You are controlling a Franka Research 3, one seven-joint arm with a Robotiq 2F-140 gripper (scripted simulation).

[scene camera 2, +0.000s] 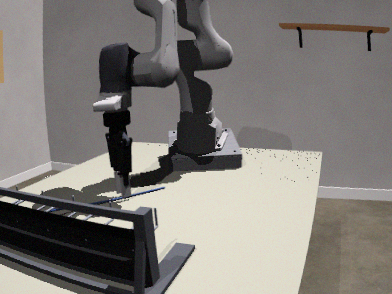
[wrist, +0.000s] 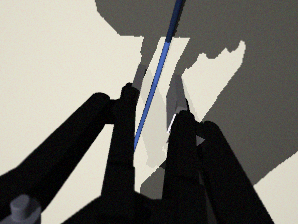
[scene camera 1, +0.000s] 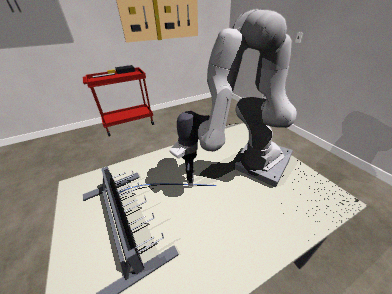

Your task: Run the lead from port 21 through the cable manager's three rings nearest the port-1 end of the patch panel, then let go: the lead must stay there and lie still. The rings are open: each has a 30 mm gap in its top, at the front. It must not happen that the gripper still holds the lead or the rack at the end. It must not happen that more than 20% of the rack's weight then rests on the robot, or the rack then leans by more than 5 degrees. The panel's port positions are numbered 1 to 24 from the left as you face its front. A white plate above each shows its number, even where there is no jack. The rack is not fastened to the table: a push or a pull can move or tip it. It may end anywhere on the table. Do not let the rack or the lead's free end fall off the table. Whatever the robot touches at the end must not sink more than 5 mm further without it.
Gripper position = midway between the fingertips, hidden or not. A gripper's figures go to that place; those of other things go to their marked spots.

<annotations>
The gripper [scene camera 2: 123, 194] is 98 cm from the lens. A dark rack [scene camera 2: 102, 250]: 60 cm from the lens.
</annotations>
